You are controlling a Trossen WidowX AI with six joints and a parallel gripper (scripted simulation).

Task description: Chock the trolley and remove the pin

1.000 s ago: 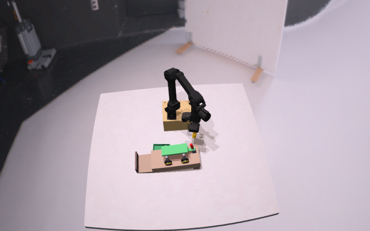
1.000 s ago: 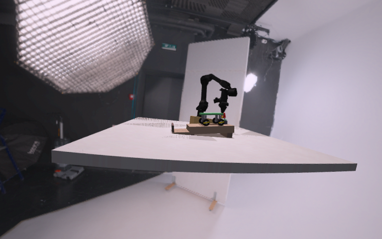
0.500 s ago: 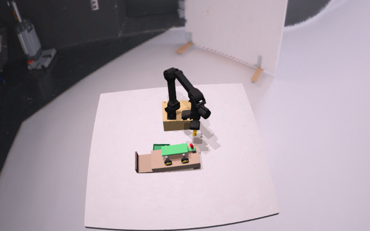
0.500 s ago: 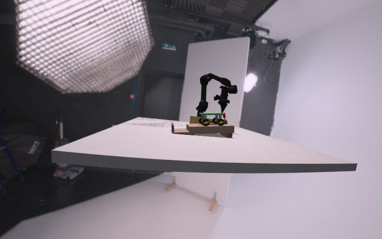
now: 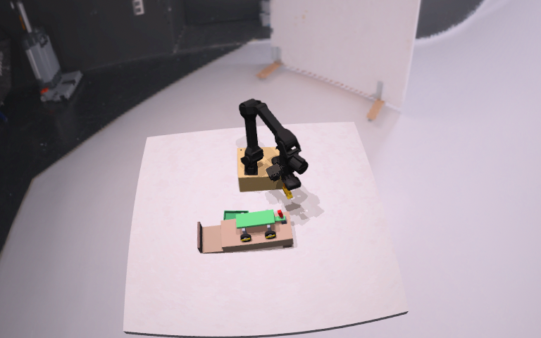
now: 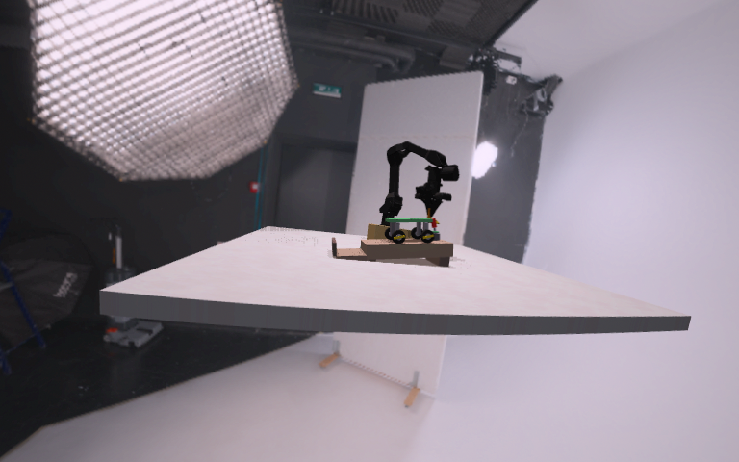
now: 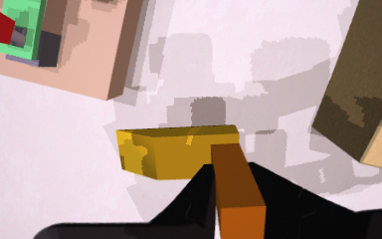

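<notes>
Now: gripper tip 2 cm short of the yellow chock, 1 cm to the right of it and 1 cm above it. Also, from my gripper tip: trolley 16 cm ahead, 13 cm to the right, 6 cm below; then red-headed stop pin 14 cm ahead, 2 cm to the right, 4 cm below; then ramp 16 cm ahead, 14 cm to the right, 13 cm below.
</notes>
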